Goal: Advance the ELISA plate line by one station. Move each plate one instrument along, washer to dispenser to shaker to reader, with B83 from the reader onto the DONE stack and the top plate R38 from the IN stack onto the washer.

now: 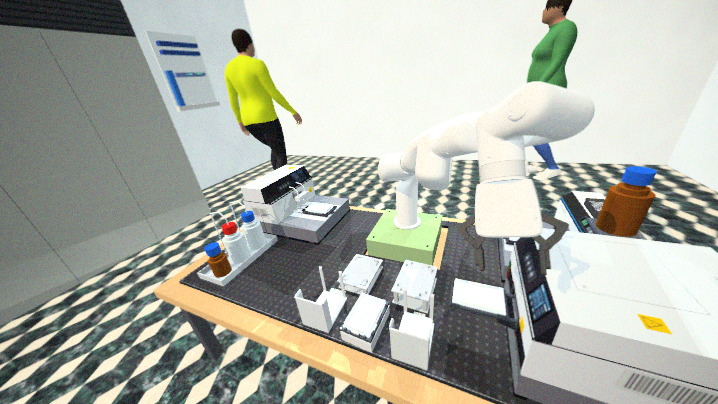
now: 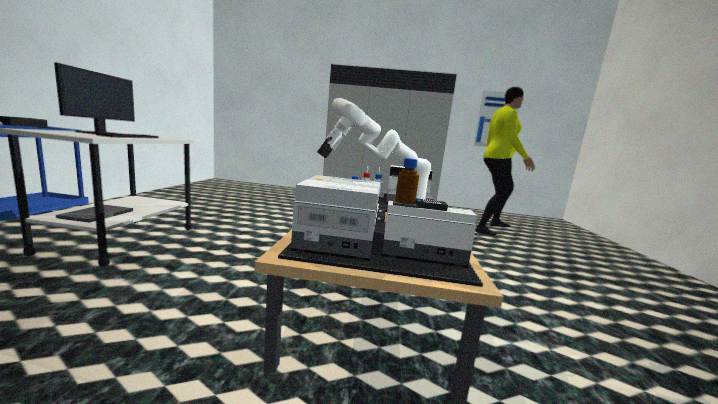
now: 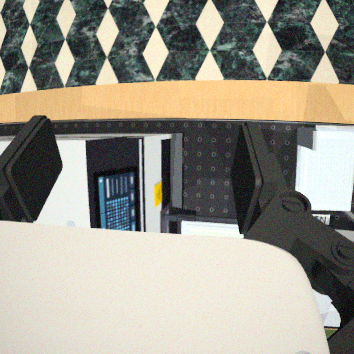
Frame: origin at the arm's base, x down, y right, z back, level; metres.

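Where they show: gripper, fingertip midpoint: (image 1: 511,271) (image 2: 321,155) (image 3: 143,143); arm's base, origin of the base link: (image 1: 407,222).
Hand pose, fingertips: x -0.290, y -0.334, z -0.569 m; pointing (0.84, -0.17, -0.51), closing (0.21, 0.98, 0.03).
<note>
Each offset is from my fingertips to the top centre of the thing. "pt": to the spot under its first point.
My gripper (image 1: 512,258) (image 2: 325,147) (image 3: 143,143) is open and empty, high over the front of the large white instrument @(dx +0.095, dy -0.256, dz +0.169 m) (image 1: 607,286) (image 2: 336,206) at the right. A white plate @(dx +0.234, dy +0.030, dz +0.165 m) (image 1: 479,296) (image 3: 211,228) lies on this instrument's extended carrier. Another plate @(dx +0.258, dy +0.810, dz +0.552 m) (image 1: 319,208) sits on the bed of the tubed instrument (image 1: 273,195) at the back left. A white plate @(dx +0.296, dy +0.331, dz +0.050 m) (image 1: 365,315) lies on a low unit between two white stack holders. The left holder @(dx +0.237, dy +0.485, dz +0.056 m) (image 1: 314,312) looks empty; the right holder @(dx +0.237, dy +0.183, dz +0.055 m) (image 1: 412,341) hides its contents behind its panel. Plate names cannot be read.
Two low white blocks @(pt dx +0.328, dy +0.423, dz +0.225 m) (image 1: 361,273) @(pt dx +0.305, dy +0.221, dz +0.225 m) (image 1: 414,281) stand before the green arm base (image 1: 401,238). Capped bottles stand in a tray @(pt dx +0.344, dy +0.951, dz +0.083 m) (image 1: 235,271) at the left. A large brown bottle @(pt dx +0.050, dy -0.302, dz +0.410 m) (image 1: 625,208) (image 2: 407,184) stands on the back right instrument (image 2: 426,226). People stand beyond the table.
</note>
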